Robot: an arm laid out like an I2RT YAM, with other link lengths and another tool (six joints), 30 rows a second.
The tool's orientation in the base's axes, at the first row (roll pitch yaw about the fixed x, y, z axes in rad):
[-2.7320 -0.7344 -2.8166]
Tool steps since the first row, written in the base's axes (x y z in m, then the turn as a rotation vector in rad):
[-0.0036 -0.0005 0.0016 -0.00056 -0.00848 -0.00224]
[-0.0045 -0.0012 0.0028 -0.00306 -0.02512 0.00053]
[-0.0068 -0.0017 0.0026 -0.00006 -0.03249 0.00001]
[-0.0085 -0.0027 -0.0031 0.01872 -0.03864 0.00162]
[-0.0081 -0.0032 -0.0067 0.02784 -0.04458 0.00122]
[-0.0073 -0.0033 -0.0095 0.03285 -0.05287 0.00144]
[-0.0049 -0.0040 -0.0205 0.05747 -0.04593 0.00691]
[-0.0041 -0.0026 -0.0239 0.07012 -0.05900 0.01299]
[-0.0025 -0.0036 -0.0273 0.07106 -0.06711 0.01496]
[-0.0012 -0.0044 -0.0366 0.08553 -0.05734 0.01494]
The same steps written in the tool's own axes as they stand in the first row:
[0.0037 0.0011 0.0008 0.00090 -0.00568 0.00664]
[0.0053 0.0007 0.0008 0.00846 -0.01818 0.01544]
[0.0069 0.0016 0.0023 0.00775 -0.02544 0.01866]
[0.0045 0.0034 0.0075 -0.00292 -0.04099 0.01254]
[0.0020 0.0039 0.0101 -0.00820 -0.05051 0.01207]
[-0.0004 0.0042 0.0117 -0.00961 -0.05981 0.01439]
[-0.0093 0.0056 0.0185 -0.02491 -0.06942 -0.00453]
[-0.0125 0.0073 0.0196 -0.02663 -0.08837 -0.00693]
[-0.0157 0.0066 0.0218 -0.02405 -0.09582 -0.00405]
[-0.0226 0.0080 0.0280 -0.03656 -0.09606 -0.01623]

